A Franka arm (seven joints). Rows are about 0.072 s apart.
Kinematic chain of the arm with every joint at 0, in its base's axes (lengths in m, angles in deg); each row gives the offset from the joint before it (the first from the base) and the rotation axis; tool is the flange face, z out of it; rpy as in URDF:
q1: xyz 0 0 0.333 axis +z
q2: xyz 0 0 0 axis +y
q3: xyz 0 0 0.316 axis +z
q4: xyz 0.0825 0 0 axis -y
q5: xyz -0.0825 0 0.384 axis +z
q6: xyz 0 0 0 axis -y
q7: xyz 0.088 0 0 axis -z
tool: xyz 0 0 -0.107 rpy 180 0 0
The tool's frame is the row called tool.
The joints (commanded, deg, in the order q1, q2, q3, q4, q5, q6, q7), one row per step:
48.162 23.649 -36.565 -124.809 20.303 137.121 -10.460
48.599 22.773 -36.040 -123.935 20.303 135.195 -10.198
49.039 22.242 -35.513 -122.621 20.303 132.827 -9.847
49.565 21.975 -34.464 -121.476 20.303 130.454 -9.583
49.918 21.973 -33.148 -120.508 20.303 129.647 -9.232
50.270 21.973 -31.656 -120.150 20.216 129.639 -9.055
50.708 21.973 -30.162 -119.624 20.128 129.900 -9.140
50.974 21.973 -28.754 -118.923 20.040 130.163 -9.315
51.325 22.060 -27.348 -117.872 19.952 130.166 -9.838
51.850 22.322 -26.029 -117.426 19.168 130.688 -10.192
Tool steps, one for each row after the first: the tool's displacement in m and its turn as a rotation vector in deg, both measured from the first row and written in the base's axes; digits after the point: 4 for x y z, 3 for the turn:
0.0003 0.0128 0.0085 1.041 0.670 0.828
0.0014 0.0265 0.0168 1.901 1.606 1.694
-0.0010 0.0449 0.0211 2.608 3.049 3.195
-0.0024 0.0632 0.0238 3.102 3.353 4.650
-0.0066 0.0810 0.0233 3.448 3.487 6.355
-0.0103 0.1003 0.0244 3.895 3.201 8.442
-0.0127 0.1177 0.0269 4.412 2.722 10.401
-0.0149 0.1370 0.0308 5.016 2.244 12.858
-0.0202 0.1545 0.0299 4.849 1.862 15.588

